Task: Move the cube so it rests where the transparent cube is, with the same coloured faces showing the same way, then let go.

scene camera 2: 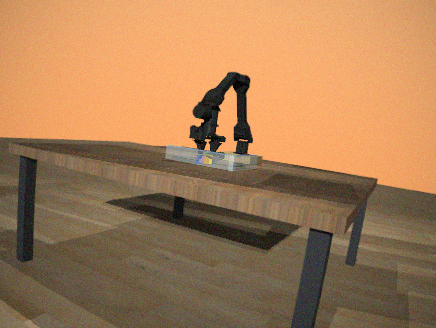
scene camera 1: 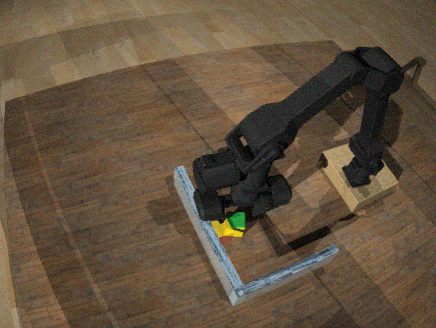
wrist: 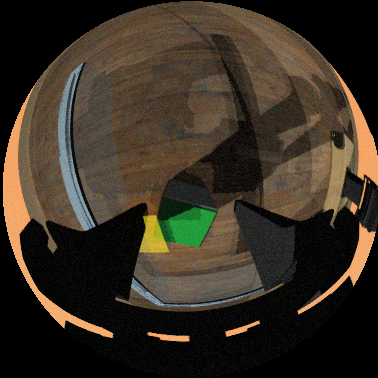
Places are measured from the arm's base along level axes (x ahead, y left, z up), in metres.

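Pixels of known places: gripper, between the fingertips: [scene camera 1: 236, 219] [wrist: 191, 206]; arm's base, origin of its link: [scene camera 2: 241, 154] [scene camera 1: 356, 175] [wrist: 345, 182].
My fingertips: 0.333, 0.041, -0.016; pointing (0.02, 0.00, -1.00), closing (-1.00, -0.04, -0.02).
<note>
Ahead of a thing's pixels: the offset from my fingertips to its middle, as dx, dy, dz.
The solid cube {+0.006, +0.008, -0.005} [scene camera 1: 237, 220] [scene camera 2: 208, 160] [wrist: 187, 229] stands on the table with its green face up. A yellow side shows in scene camera 1, and a shaded grey side in the wrist view. The transparent cube {+0.041, +0.021, -0.005} [scene camera 1: 218, 229] [wrist: 152, 240] has its yellow face up and overlaps the solid cube's side nearer the long wall; the two are turned differently. My gripper [scene camera 1: 236, 214] [scene camera 2: 207, 150] [wrist: 191, 206] is open and points down, low over the solid cube. In the wrist view the green face lies between the fingers, and the left finger partly covers the transparent cube.
A low pale blue wall [scene camera 1: 210, 242] [wrist: 65, 140] runs close beside the transparent cube. It meets a shorter wall [scene camera 1: 290, 270] at a corner. The arm's base stands on a light wooden block [scene camera 1: 345, 187] at the right in scene camera 1.
</note>
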